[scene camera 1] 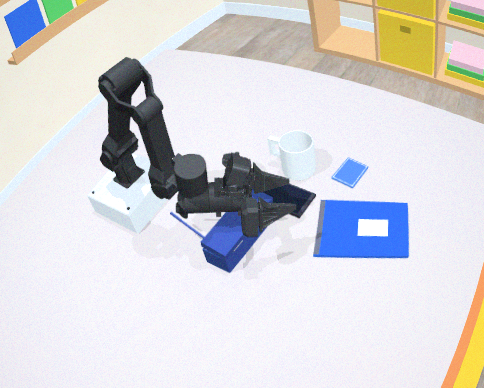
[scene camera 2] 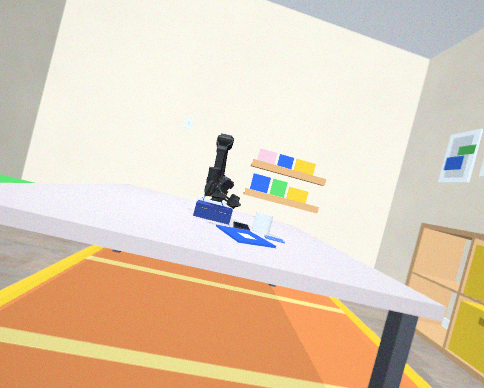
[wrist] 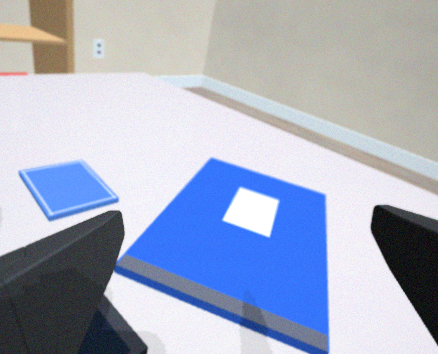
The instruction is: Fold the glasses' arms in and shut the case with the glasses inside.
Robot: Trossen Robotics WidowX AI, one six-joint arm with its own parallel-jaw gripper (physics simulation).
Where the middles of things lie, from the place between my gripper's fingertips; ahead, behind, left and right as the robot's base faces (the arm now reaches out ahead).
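Measured from the blue glasses case (scene camera 1: 224, 246), my hand is 8 cm to the left of it, 8 cm past it and 7 cm above it. I see a blue book with white label (scene camera 1: 346, 229) that is 7 cm to the left of my hand, 13 cm ahead of it and 11 cm below it. The small blue card (wrist: 61, 190) is 20 cm to the left of my hand, 2 cm ahead of it and 11 cm below it.
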